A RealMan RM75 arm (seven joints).
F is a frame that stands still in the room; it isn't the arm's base.
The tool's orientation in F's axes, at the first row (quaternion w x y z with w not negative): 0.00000 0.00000 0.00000 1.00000
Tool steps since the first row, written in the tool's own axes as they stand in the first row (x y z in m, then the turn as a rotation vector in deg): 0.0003 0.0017 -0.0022 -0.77 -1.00 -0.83; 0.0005 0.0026 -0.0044 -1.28 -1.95 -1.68; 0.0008 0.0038 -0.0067 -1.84 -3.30 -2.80; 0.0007 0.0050 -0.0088 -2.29 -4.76 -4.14; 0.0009 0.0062 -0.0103 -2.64 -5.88 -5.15; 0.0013 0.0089 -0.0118 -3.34 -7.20 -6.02; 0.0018 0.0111 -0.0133 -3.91 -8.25 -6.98
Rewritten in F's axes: -0.0003 -0.0017 -0.0022 0.77 1.00 -0.83; -0.0005 -0.0026 -0.0044 1.28 1.95 -1.68; -0.0008 -0.0038 -0.0067 1.84 3.30 -2.80; -0.0007 -0.0050 -0.0088 2.29 4.76 -4.14; -0.0009 -0.0062 -0.0103 2.64 5.88 -5.15; -0.0013 -0.0089 -0.0118 3.34 7.20 -6.02; -0.0018 -0.0111 -0.0133 3.91 8.25 -6.98
